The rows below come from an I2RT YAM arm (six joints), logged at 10 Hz.
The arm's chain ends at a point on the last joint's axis. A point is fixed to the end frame.
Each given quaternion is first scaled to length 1.
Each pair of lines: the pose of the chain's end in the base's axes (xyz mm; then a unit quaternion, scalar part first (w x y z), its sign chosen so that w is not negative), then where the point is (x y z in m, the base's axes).
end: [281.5 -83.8 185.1 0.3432 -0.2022 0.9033 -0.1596]
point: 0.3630 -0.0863 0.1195
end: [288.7 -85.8 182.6 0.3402 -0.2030 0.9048 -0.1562]
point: 0.3697 -0.0878 0.1163
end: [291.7 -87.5 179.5 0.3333 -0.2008 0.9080 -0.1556]
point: 0.3717 -0.0900 0.1121
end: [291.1 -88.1 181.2 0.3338 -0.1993 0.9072 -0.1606]
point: 0.3714 -0.0916 0.1141
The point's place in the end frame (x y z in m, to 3 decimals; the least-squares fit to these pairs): -0.018 0.005 0.103
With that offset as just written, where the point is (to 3 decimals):
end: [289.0 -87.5 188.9 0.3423 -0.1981 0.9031 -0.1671]
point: 0.371 -0.092 0.124
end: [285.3 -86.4 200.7 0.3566 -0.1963 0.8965 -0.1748]
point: 0.369 -0.091 0.138
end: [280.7 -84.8 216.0 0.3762 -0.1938 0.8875 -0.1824]
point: 0.367 -0.090 0.157
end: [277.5 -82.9 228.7 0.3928 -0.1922 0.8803 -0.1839]
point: 0.366 -0.088 0.173
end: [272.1 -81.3 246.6 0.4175 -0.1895 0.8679 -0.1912]
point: 0.364 -0.086 0.196
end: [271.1 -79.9 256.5 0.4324 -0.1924 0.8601 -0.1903]
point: 0.364 -0.083 0.209
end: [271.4 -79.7 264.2 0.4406 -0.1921 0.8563 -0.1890]
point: 0.365 -0.082 0.218
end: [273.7 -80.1 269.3 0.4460 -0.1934 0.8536 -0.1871]
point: 0.368 -0.082 0.224
